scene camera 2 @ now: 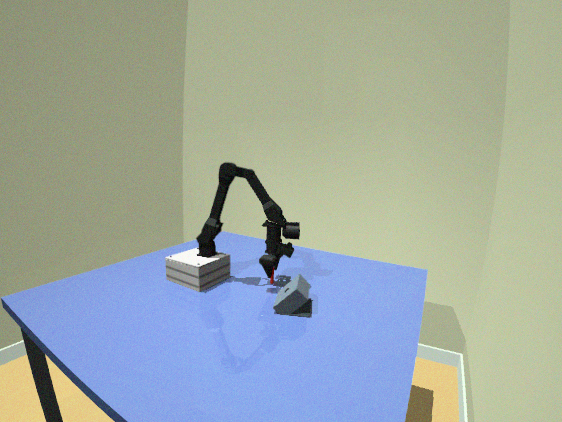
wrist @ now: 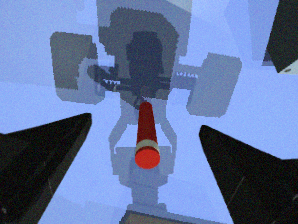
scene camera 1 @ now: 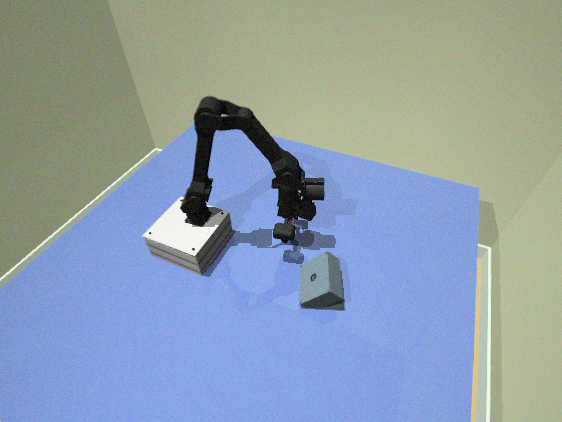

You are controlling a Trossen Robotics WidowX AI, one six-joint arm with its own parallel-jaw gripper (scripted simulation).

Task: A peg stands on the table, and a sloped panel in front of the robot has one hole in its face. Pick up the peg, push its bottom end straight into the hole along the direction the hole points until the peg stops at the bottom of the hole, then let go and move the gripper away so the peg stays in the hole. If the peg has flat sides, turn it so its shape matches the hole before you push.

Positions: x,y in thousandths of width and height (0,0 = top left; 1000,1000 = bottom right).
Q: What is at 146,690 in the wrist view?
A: My gripper.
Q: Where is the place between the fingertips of my gripper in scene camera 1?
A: At 512,549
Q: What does my gripper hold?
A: Nothing.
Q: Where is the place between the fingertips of my gripper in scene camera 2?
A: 485,650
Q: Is my gripper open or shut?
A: Open.
